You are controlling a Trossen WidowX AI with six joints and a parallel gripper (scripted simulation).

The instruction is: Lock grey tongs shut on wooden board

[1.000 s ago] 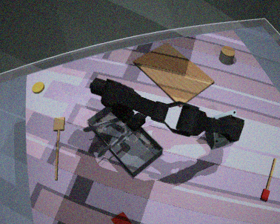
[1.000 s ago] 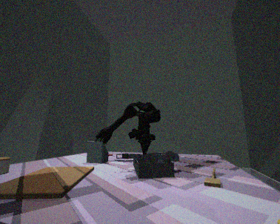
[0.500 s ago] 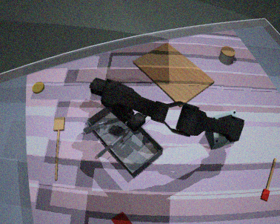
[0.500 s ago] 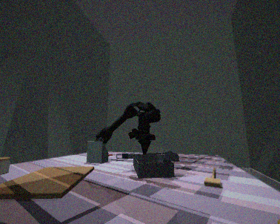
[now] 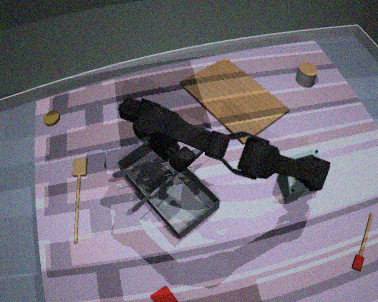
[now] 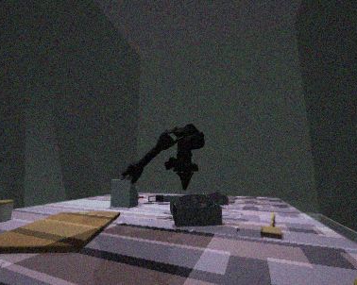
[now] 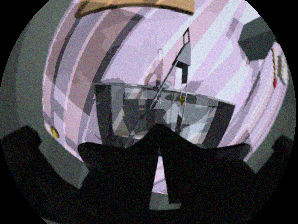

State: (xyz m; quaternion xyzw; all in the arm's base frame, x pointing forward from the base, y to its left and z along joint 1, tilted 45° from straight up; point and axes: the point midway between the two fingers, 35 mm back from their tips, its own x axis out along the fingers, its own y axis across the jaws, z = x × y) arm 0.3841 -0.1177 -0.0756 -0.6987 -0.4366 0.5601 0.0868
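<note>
Right now the roasting tin is 80 mm below my gripper tip, 40 mm to the left of it and 10 mm ahead of it. Round my gripper tip: yellow disc: 400 mm ahead, 370 mm to the right, 100 mm below; then red-headed tool: 510 mm behind, 420 mm to the left, 100 mm below; then wooden board: 300 mm behind, 260 mm to the right, 100 mm below.
</note>
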